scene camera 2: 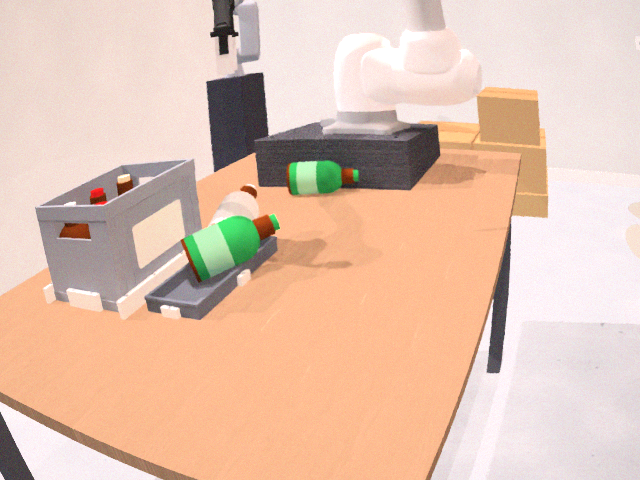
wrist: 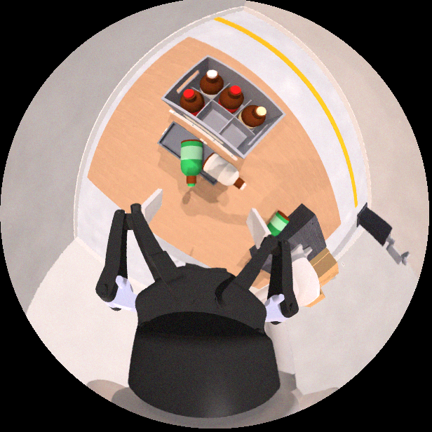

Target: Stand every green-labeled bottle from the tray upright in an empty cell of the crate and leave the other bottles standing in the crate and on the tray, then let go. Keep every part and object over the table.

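Places are measured from the arm's base along level axes (x right, y up, z back), in metres.
Pixels of known places: gripper, fingertip midpoint: (scene camera 2: 227, 72); arm's base at its link origin: (scene camera 2: 368, 129).
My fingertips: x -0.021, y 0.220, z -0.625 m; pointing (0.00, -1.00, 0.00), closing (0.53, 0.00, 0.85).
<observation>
Ahead of a thing's pixels: the offset from my fingertips to its middle. "pt": to the spot under its first point. Level surfaces: height alone.
A green-labeled bottle @[dx -0.020, dy -0.270, dz -0.063 m] (scene camera 2: 222, 248) (wrist: 191, 155) lies tilted across the grey tray @[pt dx +0.035, dy -0.324, dz -0.164 m] (scene camera 2: 175, 293) (wrist: 175, 137), its neck past the edge away from the crate. A second green-labeled bottle @[dx +0.047, dy -0.292, dz +0.403 m] (scene camera 2: 315, 178) (wrist: 278, 223) lies on its side by the robot's base. A white-labeled bottle @[dx +0.041, dy -0.265, dz +0.045 m] (scene camera 2: 236, 206) (wrist: 221, 169) leans at the tray's other end. The grey crate @[dx +0.122, dy -0.241, dz -0.115 m] (scene camera 2: 87, 268) (wrist: 250, 92) holds several brown bottles with red, white and cream caps; two adjacent cells on the tray side are empty. My gripper (scene camera 2: 225, 63) (wrist: 206, 205) is open, high above the table, with nothing between its fingers.
White strips @[pt dx +0.158, dy -0.309, dz -0.271 m] (scene camera 2: 85, 299) border the crate's foot, one between crate and tray. The dark base block (scene camera 2: 336, 160) (wrist: 303, 225) stands behind the second green bottle. The wooden table's @[dy -0.329 m] (scene camera 2: 336, 361) long edge runs down the right in the scene view. Cardboard boxes (scene camera 2: 509, 116) stand beyond the table.
</observation>
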